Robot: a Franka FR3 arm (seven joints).
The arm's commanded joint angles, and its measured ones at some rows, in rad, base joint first. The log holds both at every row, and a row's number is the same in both.
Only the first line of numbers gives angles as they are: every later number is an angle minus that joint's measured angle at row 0.
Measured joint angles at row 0:
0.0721 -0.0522 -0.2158 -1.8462 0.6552 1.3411 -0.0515
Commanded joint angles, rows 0 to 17:
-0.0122 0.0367 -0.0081 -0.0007 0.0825 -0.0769 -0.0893
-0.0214 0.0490 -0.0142 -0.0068 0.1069 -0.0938 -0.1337
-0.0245 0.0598 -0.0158 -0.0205 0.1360 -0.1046 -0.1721
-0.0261 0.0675 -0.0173 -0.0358 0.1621 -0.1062 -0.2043
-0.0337 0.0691 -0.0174 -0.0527 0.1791 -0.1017 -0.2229
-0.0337 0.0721 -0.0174 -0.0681 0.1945 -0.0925 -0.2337
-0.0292 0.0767 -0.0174 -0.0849 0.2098 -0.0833 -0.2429
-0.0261 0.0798 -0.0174 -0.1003 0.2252 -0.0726 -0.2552
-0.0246 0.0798 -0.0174 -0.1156 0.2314 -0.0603 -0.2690
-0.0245 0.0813 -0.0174 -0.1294 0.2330 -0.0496 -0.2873
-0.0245 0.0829 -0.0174 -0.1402 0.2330 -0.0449 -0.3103
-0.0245 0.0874 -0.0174 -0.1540 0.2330 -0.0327 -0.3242
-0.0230 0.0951 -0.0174 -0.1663 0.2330 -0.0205 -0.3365
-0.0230 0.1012 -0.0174 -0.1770 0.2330 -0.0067 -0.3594
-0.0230 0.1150 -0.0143 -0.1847 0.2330 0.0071 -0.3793
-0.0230 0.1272 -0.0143 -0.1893 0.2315 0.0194 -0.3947
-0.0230 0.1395 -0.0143 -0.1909 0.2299 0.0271 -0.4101
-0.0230 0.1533 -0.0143 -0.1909 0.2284 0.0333 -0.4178
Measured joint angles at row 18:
-0.0170 0.1222 -0.0204 -0.1724 0.2072 0.0036 -0.3685
